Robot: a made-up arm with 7 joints. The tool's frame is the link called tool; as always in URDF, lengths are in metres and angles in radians.
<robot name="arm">
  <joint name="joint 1" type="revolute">
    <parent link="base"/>
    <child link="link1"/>
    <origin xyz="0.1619 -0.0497 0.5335"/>
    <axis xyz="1 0 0"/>
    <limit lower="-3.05" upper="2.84"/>
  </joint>
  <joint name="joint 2" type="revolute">
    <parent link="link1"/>
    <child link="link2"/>
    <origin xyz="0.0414 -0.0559 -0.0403"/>
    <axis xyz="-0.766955 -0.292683 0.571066"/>
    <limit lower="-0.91" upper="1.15"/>
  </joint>
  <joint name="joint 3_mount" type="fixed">
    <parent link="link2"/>
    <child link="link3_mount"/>
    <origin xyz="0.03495 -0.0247 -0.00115"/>
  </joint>
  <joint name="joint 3" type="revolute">
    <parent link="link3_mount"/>
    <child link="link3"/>
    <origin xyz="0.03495 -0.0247 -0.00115"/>
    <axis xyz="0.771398 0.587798 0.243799"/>
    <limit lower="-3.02" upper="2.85"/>
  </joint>
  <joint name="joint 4" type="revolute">
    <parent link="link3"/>
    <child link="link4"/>
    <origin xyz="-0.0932 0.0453 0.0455"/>
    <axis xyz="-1 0 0"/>
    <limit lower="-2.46" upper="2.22"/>
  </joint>
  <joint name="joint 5" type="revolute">
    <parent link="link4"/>
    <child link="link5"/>
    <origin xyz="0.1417 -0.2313 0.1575"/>
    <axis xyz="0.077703 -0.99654 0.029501"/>
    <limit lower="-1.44" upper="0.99"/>
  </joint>
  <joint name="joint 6" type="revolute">
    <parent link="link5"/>
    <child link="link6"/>
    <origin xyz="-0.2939 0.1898 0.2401"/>
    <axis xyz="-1 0 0"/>
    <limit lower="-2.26" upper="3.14"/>
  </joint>
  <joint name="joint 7" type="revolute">
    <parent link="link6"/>
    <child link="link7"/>
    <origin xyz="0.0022 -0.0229 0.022"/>
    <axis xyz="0 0 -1"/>
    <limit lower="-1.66" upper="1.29"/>
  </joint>
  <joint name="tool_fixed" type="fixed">
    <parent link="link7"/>
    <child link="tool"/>
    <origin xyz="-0.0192 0.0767 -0.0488" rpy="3.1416 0 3.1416"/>
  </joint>
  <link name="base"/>
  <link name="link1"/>
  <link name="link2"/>
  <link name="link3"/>
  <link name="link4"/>
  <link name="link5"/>
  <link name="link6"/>
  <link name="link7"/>
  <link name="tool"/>
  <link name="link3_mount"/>
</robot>
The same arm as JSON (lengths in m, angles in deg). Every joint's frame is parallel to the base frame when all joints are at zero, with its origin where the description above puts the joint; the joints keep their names.
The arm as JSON. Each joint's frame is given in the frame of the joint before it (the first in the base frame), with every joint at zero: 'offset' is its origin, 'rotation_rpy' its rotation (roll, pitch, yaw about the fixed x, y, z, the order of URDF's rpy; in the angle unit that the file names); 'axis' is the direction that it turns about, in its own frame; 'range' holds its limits. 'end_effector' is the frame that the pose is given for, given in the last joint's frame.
{"length_unit": "m", "angle_unit": "deg", "chain": [{"id": "joint 1", "offset": [0.1619, -0.0497, 0.5335], "rotation_rpy": [0.0, 0.0, 0.0], "axis": [1.0, 0.0, 0.0], "range": [-174.75, 162.72]}, {"id": "joint 2", "offset": [0.0414, -0.0559, -0.0403], "rotation_rpy": [0.0, 0.0, 0.0], "axis": [-0.766955, -0.292683, 0.571066], "range": [-52.14, 65.89]}, {"id": "joint 3", "offset": [0.0699, -0.0494, -0.0023], "rotation_rpy": [0.0, 0.0, 0.0], "axis": [0.771398, 0.587798, 0.243799], "range": [-173.03, 163.29]}, {"id": "joint 4", "offset": [-0.0932, 0.0453, 0.0455], "rotation_rpy": [0.0, 0.0, 0.0], "axis": [-1.0, 0.0, 0.0], "range": [-140.95, 127.2]}, {"id": "joint 5", "offset": [0.1417, -0.2313, 0.1575], "rotation_rpy": [0.0, 0.0, 0.0], "axis": [0.077703, -0.99654, 0.029501], "range": [-82.51, 56.72]}, {"id": "joint 6", "offset": [-0.2939, 0.1898, 0.2401], "rotation_rpy": [0.0, 0.0, 0.0], "axis": [-1.0, 0.0, 0.0], "range": [-129.49, 179.91]}, {"id": "joint 7", "offset": [0.0022, -0.0229, 0.022], "rotation_rpy": [0.0, 0.0, 0.0], "axis": [0.0, 0.0, -1.0], "range": [-95.11, 73.91]}], "end_effector": {"offset": [-0.0192, 0.0767, -0.0488], "rotation_rpy": [-180.0, 0.0, -180.0]}}
